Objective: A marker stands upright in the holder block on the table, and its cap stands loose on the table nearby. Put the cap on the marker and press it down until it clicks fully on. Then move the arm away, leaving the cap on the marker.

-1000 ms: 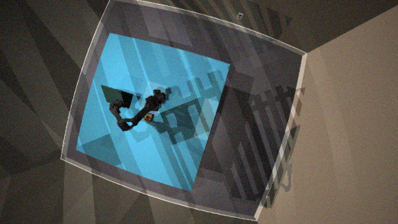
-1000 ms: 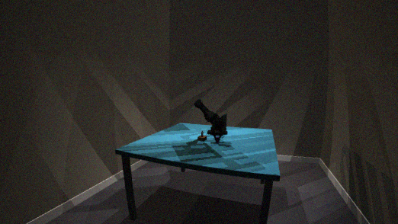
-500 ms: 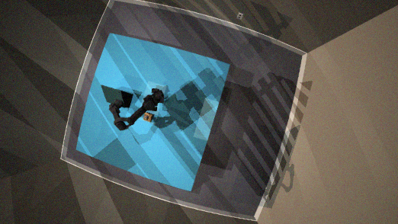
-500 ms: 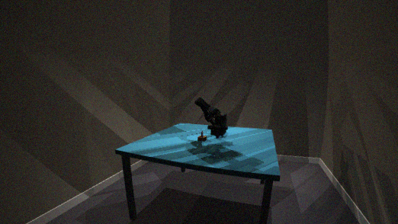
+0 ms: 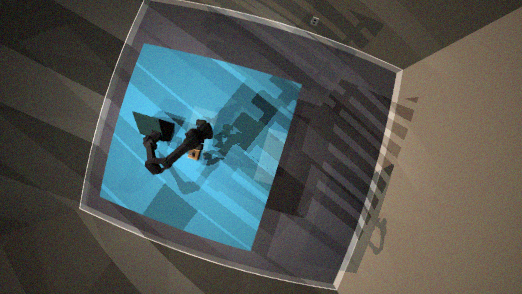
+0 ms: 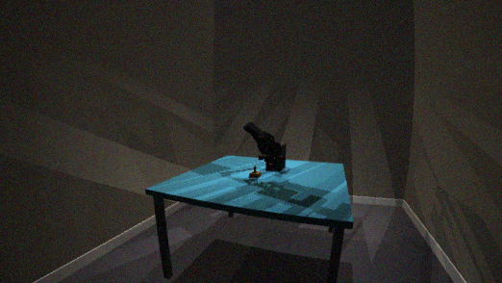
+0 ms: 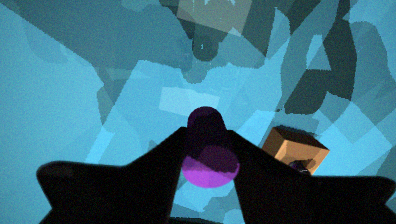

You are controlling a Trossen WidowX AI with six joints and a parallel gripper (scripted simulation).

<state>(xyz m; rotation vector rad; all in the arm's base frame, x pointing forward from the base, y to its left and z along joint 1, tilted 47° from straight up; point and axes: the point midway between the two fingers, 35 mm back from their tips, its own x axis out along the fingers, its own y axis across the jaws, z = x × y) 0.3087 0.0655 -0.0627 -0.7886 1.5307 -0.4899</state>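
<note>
Now: gripper tip 50 mm past the orange holder block, 150 mm to the left of it and 70 mm above it. From my gripper tip the other things lie so: purple cap (10 mm above).
</note>
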